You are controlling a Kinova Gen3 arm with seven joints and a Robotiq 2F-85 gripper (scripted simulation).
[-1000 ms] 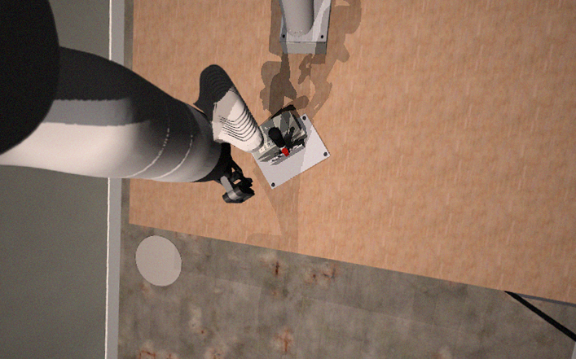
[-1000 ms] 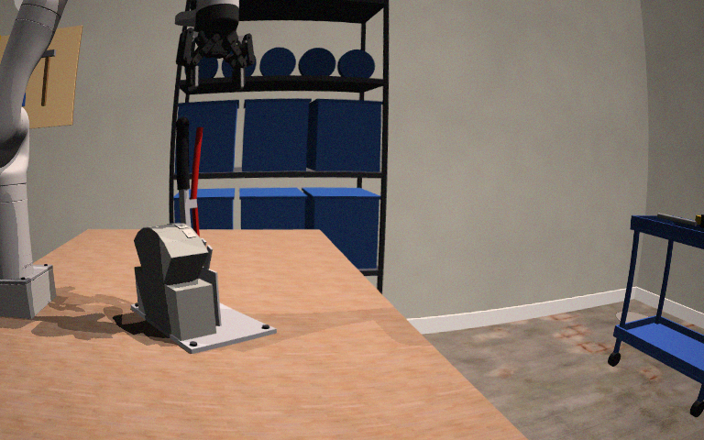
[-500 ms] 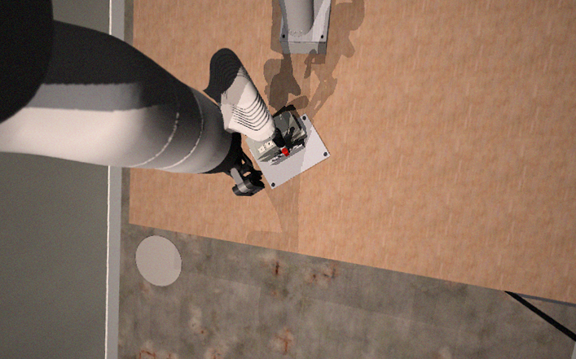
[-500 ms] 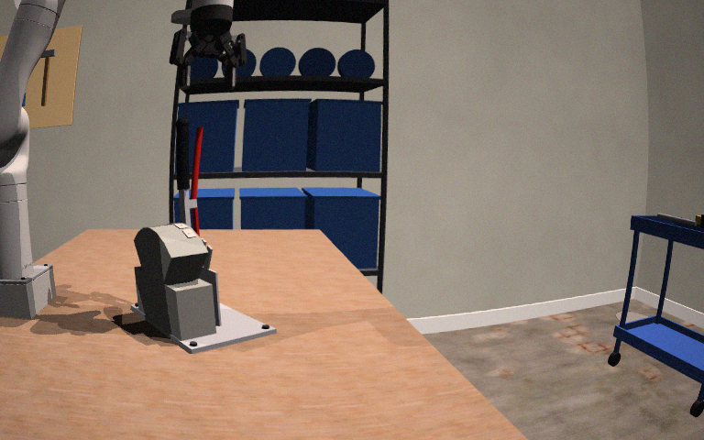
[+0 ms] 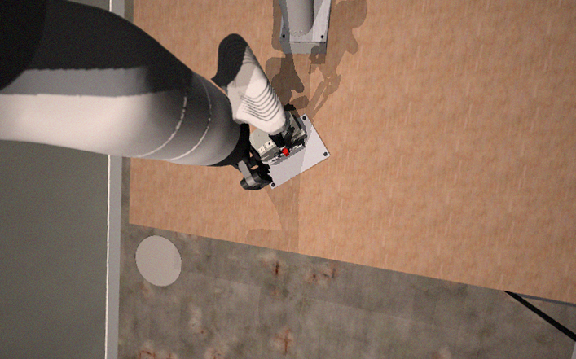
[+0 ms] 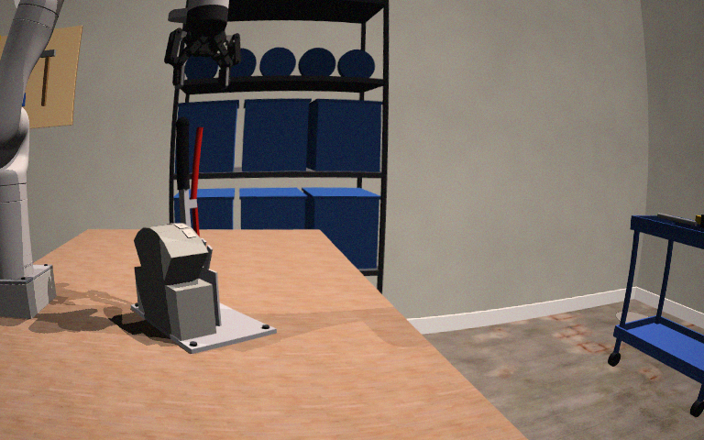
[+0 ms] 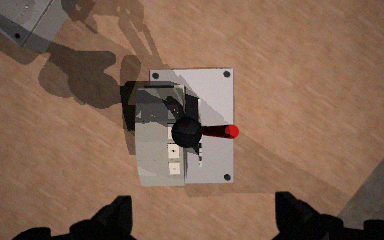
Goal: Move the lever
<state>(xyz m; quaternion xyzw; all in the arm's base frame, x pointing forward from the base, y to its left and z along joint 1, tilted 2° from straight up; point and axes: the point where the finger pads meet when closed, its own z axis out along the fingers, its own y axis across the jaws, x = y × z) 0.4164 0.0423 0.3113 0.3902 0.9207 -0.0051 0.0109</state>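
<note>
My gripper is now 10 mm past the red bar, 20 mm to the right of it and 200 mm above it.
</note>
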